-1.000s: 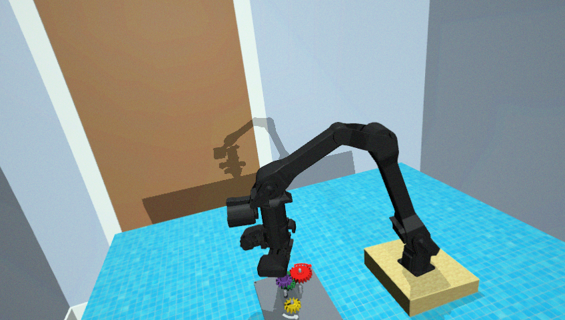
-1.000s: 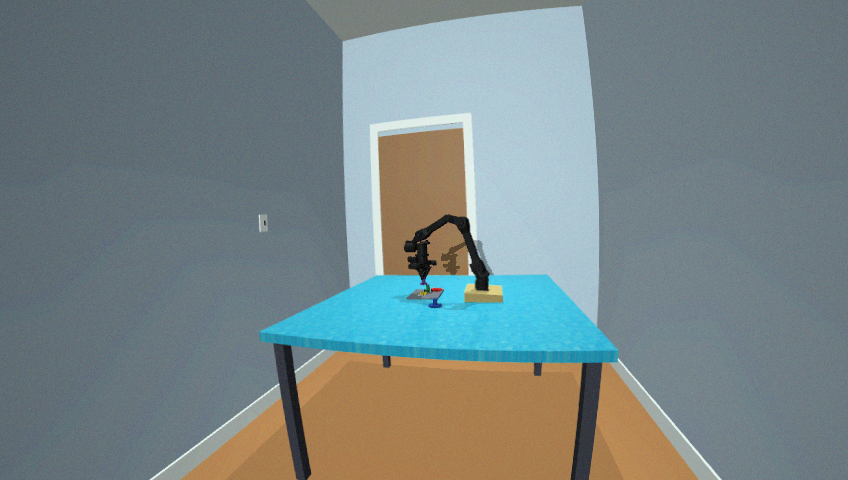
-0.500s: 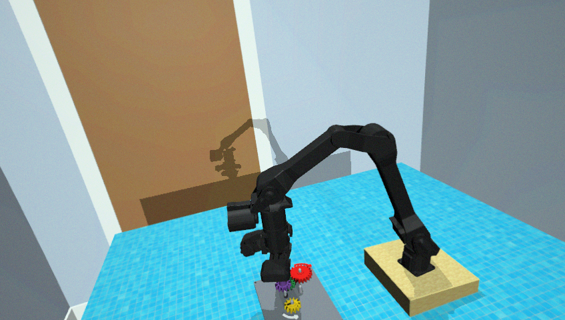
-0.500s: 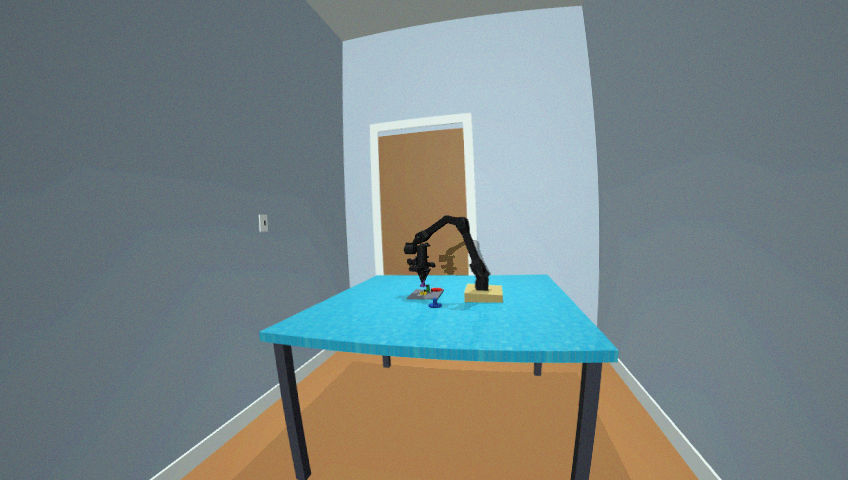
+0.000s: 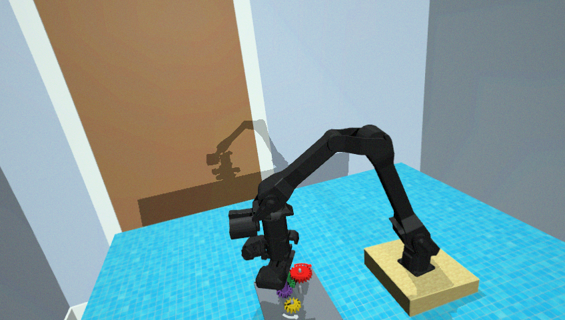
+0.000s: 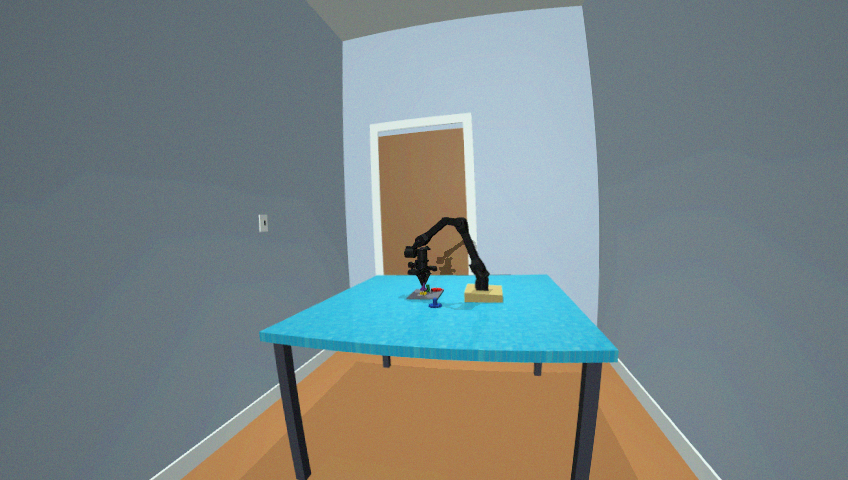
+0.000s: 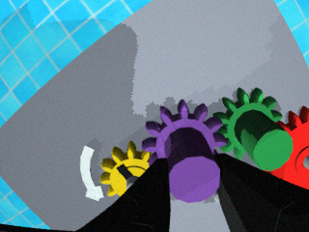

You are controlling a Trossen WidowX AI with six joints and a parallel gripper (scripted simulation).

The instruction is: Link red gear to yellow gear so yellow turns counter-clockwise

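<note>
The grey board is 4 cm below my gripper tip, 2 cm to the left of it and 2 cm behind it. The rest, counted from my gripper tip: purple gear: 1 cm below; green gear: 3 cm to the right, 3 cm below, 2 cm behind; yellow gear: 4 cm to the left, 3 cm below.
</note>
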